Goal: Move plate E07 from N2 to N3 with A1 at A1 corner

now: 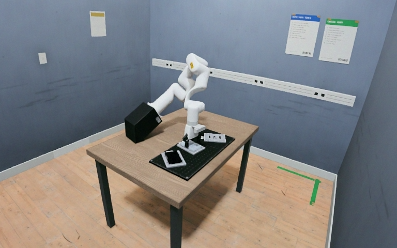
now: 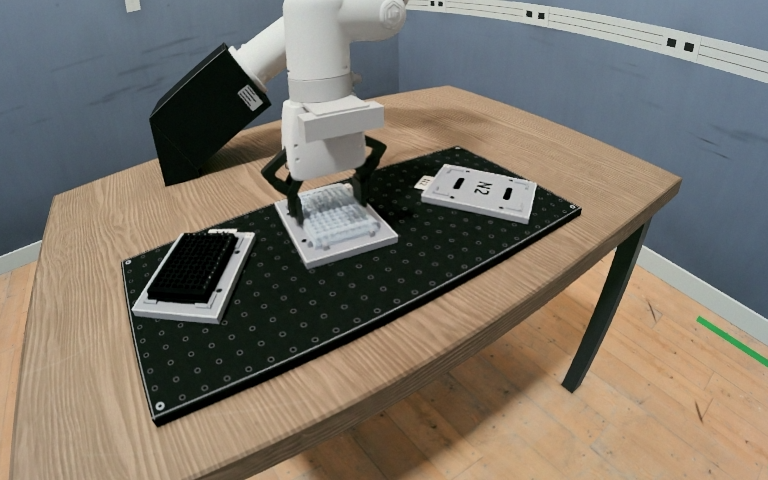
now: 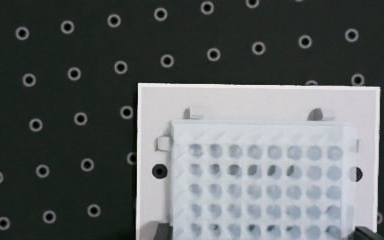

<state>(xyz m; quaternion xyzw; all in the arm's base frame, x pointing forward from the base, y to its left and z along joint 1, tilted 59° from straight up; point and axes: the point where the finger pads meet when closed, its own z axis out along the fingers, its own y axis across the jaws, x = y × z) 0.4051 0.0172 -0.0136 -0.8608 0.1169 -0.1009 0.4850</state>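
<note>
My hand is 1 cm above the clear well plate. Round my hand: black well plate (1 cm ahead, 20 cm to the right, 1 cm below); then nest N1 (1 cm ahead, 20 cm to the right, 3 cm below).
</note>
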